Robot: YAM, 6 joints.
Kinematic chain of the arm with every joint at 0, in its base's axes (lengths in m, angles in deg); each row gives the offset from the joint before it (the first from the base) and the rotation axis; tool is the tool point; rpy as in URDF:
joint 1: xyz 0 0 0.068 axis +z
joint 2: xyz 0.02 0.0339 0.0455 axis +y
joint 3: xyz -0.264 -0.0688 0 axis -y
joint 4: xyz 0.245 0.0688 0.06 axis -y
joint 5: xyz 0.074 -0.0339 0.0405 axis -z
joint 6: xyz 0.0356 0 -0.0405 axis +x
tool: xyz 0 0 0 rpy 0 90 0
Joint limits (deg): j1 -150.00..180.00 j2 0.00..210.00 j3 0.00..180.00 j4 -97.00..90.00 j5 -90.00..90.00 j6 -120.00..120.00
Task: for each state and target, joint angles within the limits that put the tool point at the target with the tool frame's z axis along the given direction. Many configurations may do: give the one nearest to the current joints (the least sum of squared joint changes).
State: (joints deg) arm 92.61 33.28 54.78 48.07 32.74 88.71
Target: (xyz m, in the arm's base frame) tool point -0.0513 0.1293 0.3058 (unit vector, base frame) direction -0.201 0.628 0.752
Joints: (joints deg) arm 112.43 41.99 12.87 77.97 3.08 88.71
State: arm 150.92 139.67 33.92 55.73 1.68 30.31
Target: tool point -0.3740 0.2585 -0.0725 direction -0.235 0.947 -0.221
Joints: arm 148.42 162.16 78.67 65.88 43.11 30.31
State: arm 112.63 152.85 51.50 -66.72 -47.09 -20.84
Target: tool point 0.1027 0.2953 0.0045 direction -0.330 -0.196 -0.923
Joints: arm 69.26 131.78 64.57 -40.80 -13.85 -20.84
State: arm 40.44 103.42 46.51 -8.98 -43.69 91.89
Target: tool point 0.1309 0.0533 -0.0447 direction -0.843 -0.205 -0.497
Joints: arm 20.64 145.71 41.48 -45.77 -6.04 91.89
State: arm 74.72 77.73 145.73 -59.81 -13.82 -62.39
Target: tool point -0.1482 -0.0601 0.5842 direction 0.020 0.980 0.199
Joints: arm 32.53 52.14 152.75 -80.51 -54.62 -62.39
